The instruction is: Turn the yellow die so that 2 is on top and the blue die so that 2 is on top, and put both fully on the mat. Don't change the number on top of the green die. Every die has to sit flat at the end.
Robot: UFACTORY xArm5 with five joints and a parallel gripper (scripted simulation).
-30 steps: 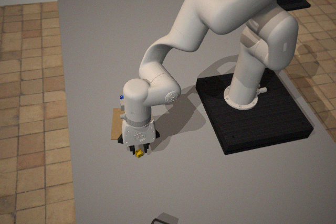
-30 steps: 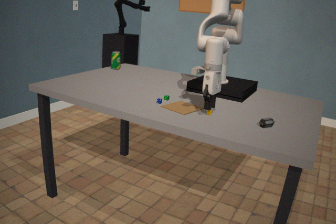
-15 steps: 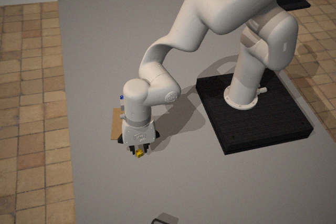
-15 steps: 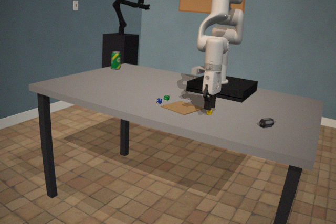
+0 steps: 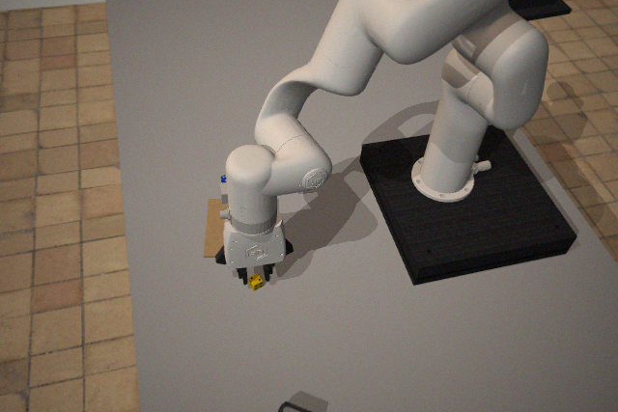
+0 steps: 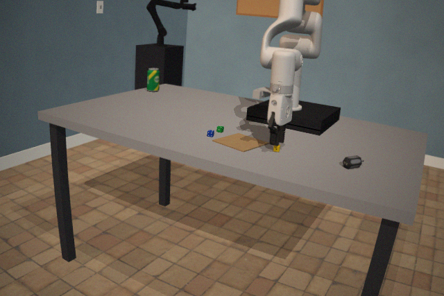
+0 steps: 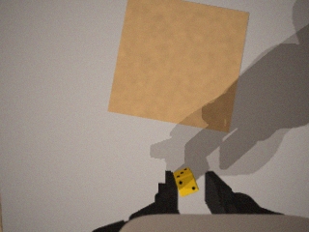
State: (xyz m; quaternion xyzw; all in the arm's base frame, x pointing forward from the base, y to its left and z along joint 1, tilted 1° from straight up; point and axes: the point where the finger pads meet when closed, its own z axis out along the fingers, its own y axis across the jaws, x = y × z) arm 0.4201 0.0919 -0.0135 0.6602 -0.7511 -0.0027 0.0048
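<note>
The yellow die is 4 cm below my hand. From my hand the other things lie so: blue die (1 cm behind, 25 cm to the right, 4 cm below); green die (8 cm behind, 24 cm to the right, 4 cm below); mat (1 cm behind, 13 cm to the right, 4 cm below).
</note>
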